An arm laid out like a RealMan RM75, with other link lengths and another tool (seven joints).
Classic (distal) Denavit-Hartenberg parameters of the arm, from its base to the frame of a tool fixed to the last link. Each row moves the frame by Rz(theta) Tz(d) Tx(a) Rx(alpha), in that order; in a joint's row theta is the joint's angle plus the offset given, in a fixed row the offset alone. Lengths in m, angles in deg.
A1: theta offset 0, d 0.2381, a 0, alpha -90
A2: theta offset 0, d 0, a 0, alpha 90
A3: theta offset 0, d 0.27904, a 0, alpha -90
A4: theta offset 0, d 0, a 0, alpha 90
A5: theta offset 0, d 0.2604, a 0, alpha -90
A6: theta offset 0, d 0, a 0, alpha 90
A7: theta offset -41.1, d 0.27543, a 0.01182, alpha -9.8
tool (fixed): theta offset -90, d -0.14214, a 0, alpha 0
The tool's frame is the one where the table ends.
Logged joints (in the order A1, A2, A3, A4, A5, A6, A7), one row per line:
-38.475 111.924 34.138 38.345 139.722 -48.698 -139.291
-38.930 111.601 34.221 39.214 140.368 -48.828 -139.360
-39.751 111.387 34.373 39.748 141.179 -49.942 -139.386
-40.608 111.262 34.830 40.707 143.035 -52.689 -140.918
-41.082 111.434 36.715 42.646 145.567 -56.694 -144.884
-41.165 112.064 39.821 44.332 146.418 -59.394 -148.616
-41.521 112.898 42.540 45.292 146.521 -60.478 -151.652
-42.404 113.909 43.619 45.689 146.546 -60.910 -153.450
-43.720 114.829 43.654 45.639 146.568 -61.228 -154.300
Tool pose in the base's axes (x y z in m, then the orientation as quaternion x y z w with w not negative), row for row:
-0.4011 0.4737 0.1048 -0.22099 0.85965 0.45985 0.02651
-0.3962 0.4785 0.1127 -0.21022 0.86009 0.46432 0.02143
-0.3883 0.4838 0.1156 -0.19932 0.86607 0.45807 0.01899
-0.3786 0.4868 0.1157 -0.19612 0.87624 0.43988 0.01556
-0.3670 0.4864 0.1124 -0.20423 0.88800 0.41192 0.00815
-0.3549 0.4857 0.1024 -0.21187 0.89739 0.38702 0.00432
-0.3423 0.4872 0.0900 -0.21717 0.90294 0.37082 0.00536
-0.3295 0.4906 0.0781 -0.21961 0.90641 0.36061 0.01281
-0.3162 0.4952 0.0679 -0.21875 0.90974 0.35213 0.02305
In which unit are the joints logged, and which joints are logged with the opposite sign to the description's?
The joints are logged in degrees. Opposite sign: A2, A6.
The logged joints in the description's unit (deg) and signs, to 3 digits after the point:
-38.475 -111.924 34.138 38.345 139.722 48.698 -139.291
-38.930 -111.601 34.221 39.214 140.368 48.828 -139.360
-39.751 -111.387 34.373 39.748 141.179 49.942 -139.386
-40.608 -111.262 34.830 40.707 143.035 52.689 -140.918
-41.082 -111.434 36.715 42.646 145.567 56.694 -144.884
-41.165 -112.064 39.821 44.332 146.418 59.394 -148.616
-41.521 -112.898 42.540 45.292 146.521 60.478 -151.652
-42.404 -113.909 43.619 45.689 146.546 60.910 -153.450
-43.720 -114.829 43.654 45.639 146.568 61.228 -154.300

